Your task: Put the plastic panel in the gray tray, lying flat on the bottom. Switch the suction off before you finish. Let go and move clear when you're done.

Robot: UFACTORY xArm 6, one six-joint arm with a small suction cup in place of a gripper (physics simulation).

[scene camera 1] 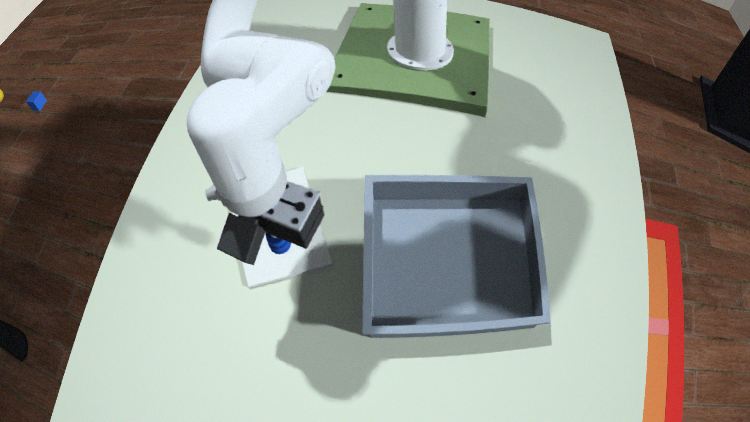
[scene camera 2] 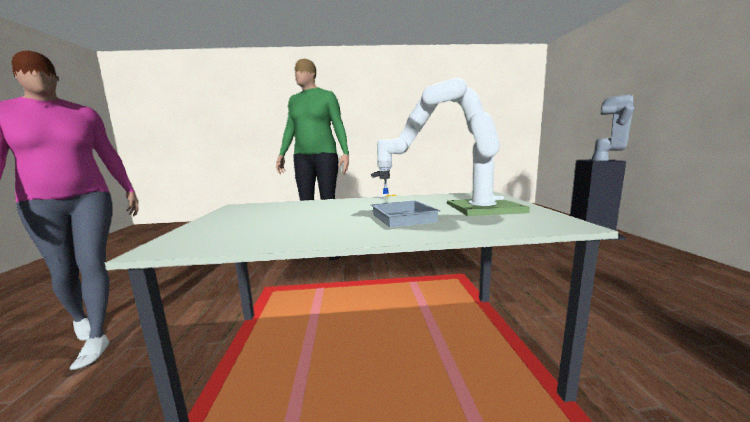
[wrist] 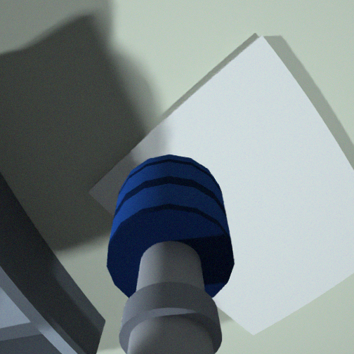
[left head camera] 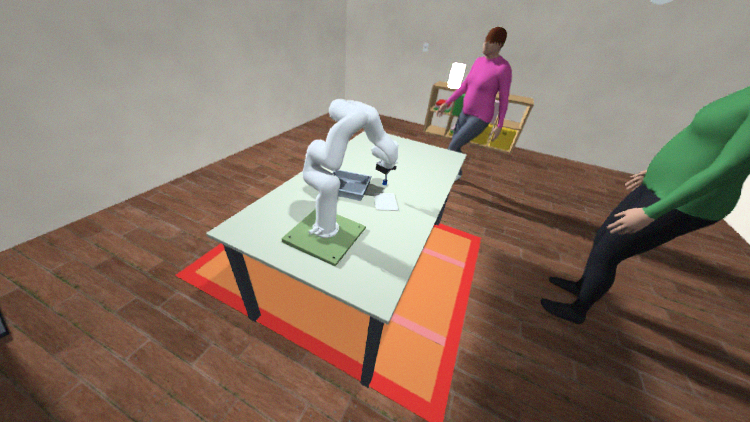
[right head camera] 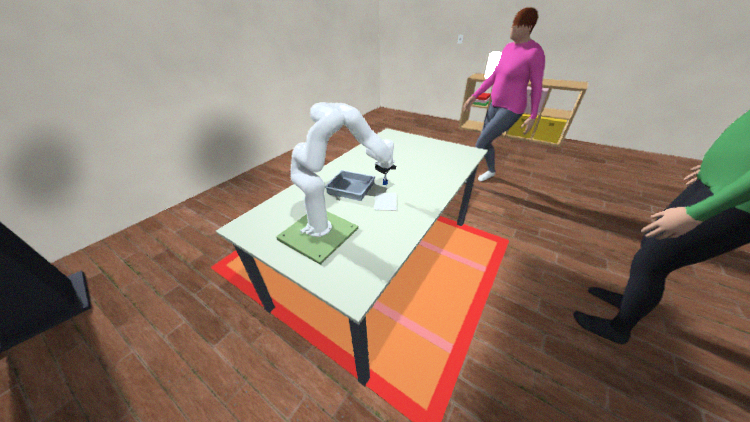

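Seen in the pictures: hand at its tool point: [scene camera 1: 280,243] [scene camera 2: 385,193] [left head camera: 384,184] [right head camera: 385,183]; arm's base at its link origin: [scene camera 1: 420,50] [scene camera 2: 482,203] [left head camera: 326,228] [right head camera: 319,228].
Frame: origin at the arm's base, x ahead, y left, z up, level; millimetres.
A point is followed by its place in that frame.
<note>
The plastic panel [left head camera: 386,202] @[x 412, y -82, z -17 mm] [right head camera: 386,202] @[x 412, y -84, z -16 mm] [scene camera 1: 293,267] @[x 470, y -14, z -16 mm] [wrist: 275,165], a thin white rectangle, lies flat on the table beside the tray. The gray tray [left head camera: 351,194] @[x 304, y 95, z 9 mm] [right head camera: 345,194] @[x 287, y 132, z 2 mm] [scene camera 1: 456,330] @[x 484, y 222, z 27 mm] [scene camera 2: 411,217] @[x 344, y 297, z 9 mm] [wrist: 42,270] is a shallow open box, and no panel shows inside it in scene camera 1. My gripper [left head camera: 384,182] [right head camera: 384,181] [scene camera 1: 279,245] [scene camera 2: 385,191] [wrist: 170,185], a blue suction cup, holds nothing. It hangs above the table near the panel, overlapping part of it in scene camera 1 and the wrist view, with a gap below the cup. The cup and its mount hide part of the panel.
The arm stands on a green base plate [left head camera: 346,241] @[x 4, y -129, z -5 mm] [right head camera: 340,238] @[x 30, y -132, z -6 mm] [scene camera 1: 409,86] @[x 108, y 16, z 1 mm] [scene camera 2: 503,208] @[x -63, y 123, z 3 mm] on the table. A person in pink [left head camera: 487,83] [right head camera: 519,78] [scene camera 2: 57,146] stands near the table's far end, and a person in green [left head camera: 702,152] [scene camera 2: 314,120] stands off its long side.
</note>
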